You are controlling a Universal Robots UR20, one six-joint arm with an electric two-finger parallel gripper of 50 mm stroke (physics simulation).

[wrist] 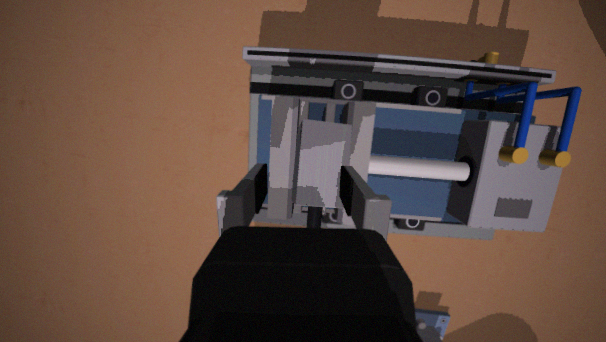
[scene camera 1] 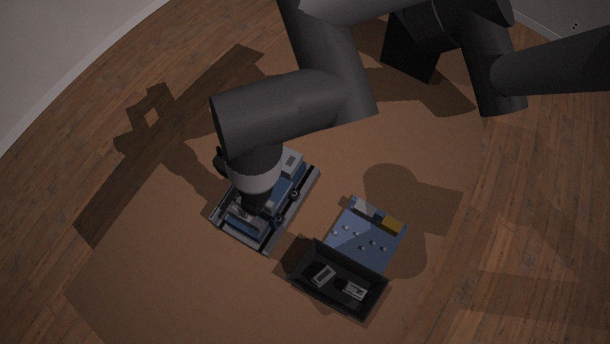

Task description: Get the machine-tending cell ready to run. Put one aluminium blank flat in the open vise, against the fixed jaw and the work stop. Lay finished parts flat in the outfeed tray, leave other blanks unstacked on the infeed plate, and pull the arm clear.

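Where they show: gripper, fingertip midpoint: (wrist: pixel 303 179) (scene camera 1: pixel 249 207); arm's base, link origin: (scene camera 1: pixel 423 26).
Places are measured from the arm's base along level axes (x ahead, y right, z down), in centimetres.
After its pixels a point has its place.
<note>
A plain grey blank (wrist: pixel 322 165) @(x 91.5, y 10.2, z 5.9 cm) lies between the vise's jaws, beside the fixed jaw (wrist: pixel 281 165); exact contact is unclear. The dark work stop (wrist: pixel 314 217) @(x 91.2, y 5.3, z 8.4 cm) shows at its near end. The moving jaw (wrist: pixel 361 145) is on the blank's other side. My gripper (wrist: pixel 303 179) @(x 92.6, y 8.9, z 5.8 cm) is open above the vise (scene camera 1: pixel 285 192) @(x 81.9, y 5.8, z 12.1 cm) (wrist: pixel 415 197) @(x 81.6, y 7.7, z 12.1 cm), fingers apart over the blank's near end; in the scene view the arm hides most of it. Two finished parts (scene camera 1: pixel 324 275) @(x 94.7, y -15.5, z 14.8 cm) (scene camera 1: pixel 355 290) @(x 93.9, y -24.8, z 14.7 cm) lie in the black outfeed tray (scene camera 1: pixel 352 261) @(x 87.7, y -19.6, z 13.9 cm). A grey blank (scene camera 1: pixel 364 207) @(x 72.9, y -14.0, z 13.6 cm) is on the blue infeed plate (scene camera 1: pixel 367 235) @(x 78.1, y -19.0, z 17.2 cm) (wrist: pixel 434 316) @(x 71.8, y -9.6, z 17.2 cm).
A yellow block (scene camera 1: pixel 392 225) @(x 73.1, y -23.6, z 13.6 cm) sits at the infeed plate's edge, and several small pins stand on the plate. The vise's grey cylinder block (scene camera 1: pixel 292 161) @(x 74.8, y 8.5, z 8.4 cm) (wrist: pixel 517 195) @(x 75.0, y 10.2, z 8.5 cm) carries blue hoses (wrist: pixel 526 115) @(x 77.6, y 16.2, z 7.1 cm) with brass fittings. The tray stands beside the plate.
</note>
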